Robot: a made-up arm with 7 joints. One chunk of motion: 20 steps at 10 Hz.
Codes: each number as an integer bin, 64 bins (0 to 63) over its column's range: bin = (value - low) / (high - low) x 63, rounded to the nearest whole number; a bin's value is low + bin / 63 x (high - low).
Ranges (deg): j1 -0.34..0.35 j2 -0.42..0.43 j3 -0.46..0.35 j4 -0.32..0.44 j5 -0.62..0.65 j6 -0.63..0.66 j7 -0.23..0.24
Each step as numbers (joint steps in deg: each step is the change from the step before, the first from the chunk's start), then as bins.
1 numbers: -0.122 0.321 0.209 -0.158 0.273 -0.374 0.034
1 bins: 20 55 52 13 44 13 35
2 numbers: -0.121 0.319 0.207 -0.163 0.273 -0.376 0.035
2 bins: 20 55 52 13 44 12 36
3 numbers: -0.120 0.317 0.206 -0.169 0.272 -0.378 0.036
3 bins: 20 55 52 13 44 12 36
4 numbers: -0.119 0.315 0.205 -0.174 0.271 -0.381 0.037
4 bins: 20 54 52 12 44 12 36
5 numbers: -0.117 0.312 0.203 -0.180 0.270 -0.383 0.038
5 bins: 20 54 52 12 44 12 36
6 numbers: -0.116 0.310 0.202 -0.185 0.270 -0.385 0.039
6 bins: 20 54 51 11 44 12 36
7 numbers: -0.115 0.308 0.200 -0.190 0.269 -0.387 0.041
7 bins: 21 54 51 11 44 12 36
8 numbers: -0.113 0.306 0.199 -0.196 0.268 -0.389 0.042
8 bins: 21 54 51 10 44 12 36
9 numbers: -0.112 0.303 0.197 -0.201 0.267 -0.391 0.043
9 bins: 21 54 51 10 44 12 37
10 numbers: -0.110 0.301 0.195 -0.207 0.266 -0.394 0.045
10 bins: 21 53 51 9 44 12 37
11 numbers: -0.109 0.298 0.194 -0.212 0.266 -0.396 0.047
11 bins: 21 53 51 9 44 11 37
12 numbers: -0.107 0.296 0.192 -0.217 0.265 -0.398 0.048
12 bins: 21 53 51 9 44 11 37
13 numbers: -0.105 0.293 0.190 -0.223 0.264 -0.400 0.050
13 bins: 21 53 51 8 44 11 38
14 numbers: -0.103 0.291 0.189 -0.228 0.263 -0.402 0.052
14 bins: 22 53 50 8 44 11 38
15 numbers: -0.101 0.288 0.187 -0.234 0.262 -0.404 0.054
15 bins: 22 52 50 7 44 11 38
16 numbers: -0.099 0.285 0.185 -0.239 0.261 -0.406 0.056
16 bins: 22 52 50 7 44 11 38
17 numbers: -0.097 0.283 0.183 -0.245 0.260 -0.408 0.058
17 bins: 22 52 50 6 44 11 39
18 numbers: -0.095 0.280 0.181 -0.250 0.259 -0.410 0.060
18 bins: 22 52 50 6 44 11 39
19 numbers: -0.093 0.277 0.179 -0.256 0.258 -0.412 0.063
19 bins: 23 52 50 5 44 11 39
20 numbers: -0.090 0.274 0.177 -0.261 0.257 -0.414 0.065
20 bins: 23 51 50 5 44 11 40
